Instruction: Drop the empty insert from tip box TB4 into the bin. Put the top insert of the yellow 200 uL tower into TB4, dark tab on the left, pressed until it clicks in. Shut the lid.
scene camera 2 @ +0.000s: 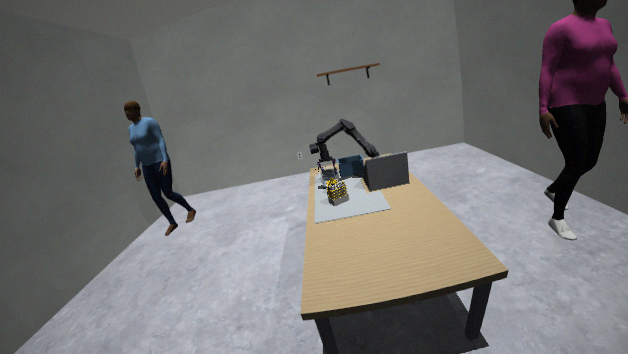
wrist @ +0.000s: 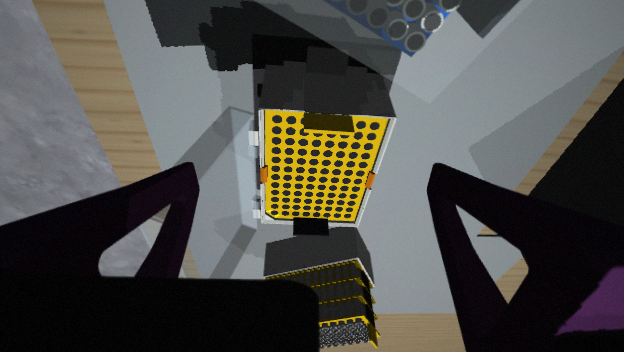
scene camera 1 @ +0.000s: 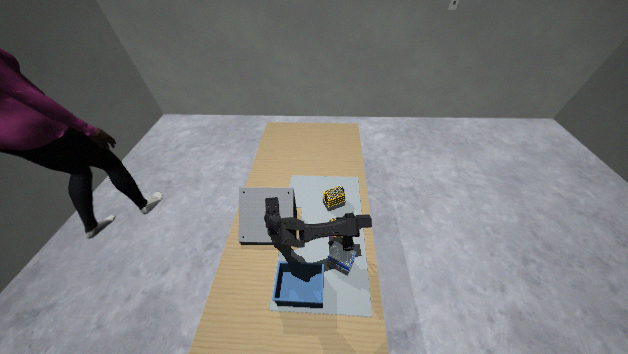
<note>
My gripper (wrist: 313,175) is open, with nothing in its grasp. Also in view: a yellow insert (wrist: 317,164). I also see a clear lid (wrist: 226,217).
</note>
